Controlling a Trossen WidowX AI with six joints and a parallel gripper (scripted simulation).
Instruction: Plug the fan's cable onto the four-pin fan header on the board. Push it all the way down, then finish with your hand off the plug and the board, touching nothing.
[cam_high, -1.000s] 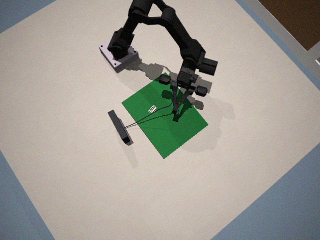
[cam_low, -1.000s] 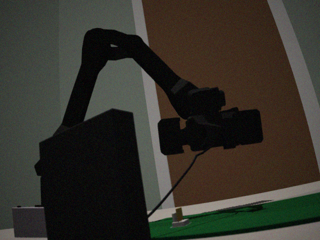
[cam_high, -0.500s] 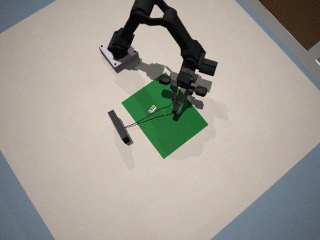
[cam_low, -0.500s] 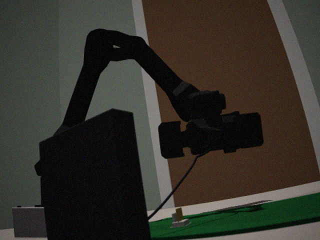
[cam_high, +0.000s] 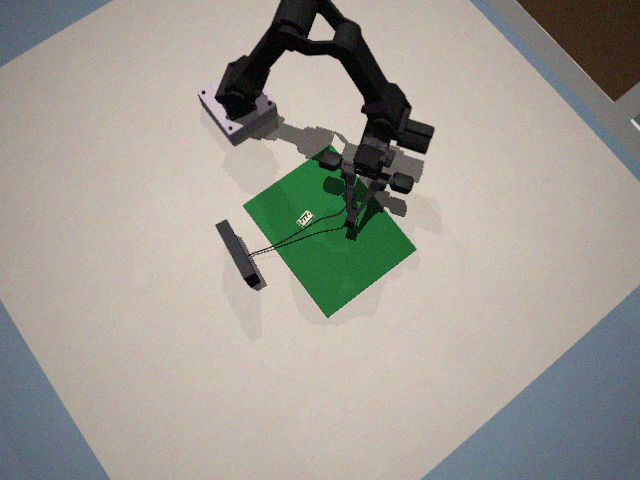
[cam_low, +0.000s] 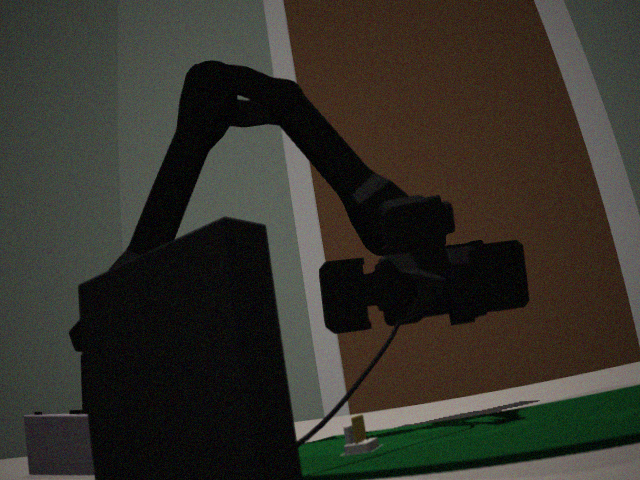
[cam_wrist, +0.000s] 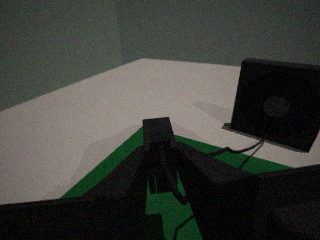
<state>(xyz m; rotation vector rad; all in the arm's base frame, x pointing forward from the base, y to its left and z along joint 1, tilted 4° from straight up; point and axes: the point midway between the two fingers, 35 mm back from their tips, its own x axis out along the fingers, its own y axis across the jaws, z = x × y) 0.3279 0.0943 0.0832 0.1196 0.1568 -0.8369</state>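
My gripper tip is now 120 mm above the green board, 30 mm to the left of it and 20 mm past it. From my gripper tip the other things lie so: fan: 220 mm to the right, 50 mm below, 50 mm behind; then white four-pin fan header: 110 mm below, 70 mm to the right, 60 mm behind; then black plug: 10 mm below.
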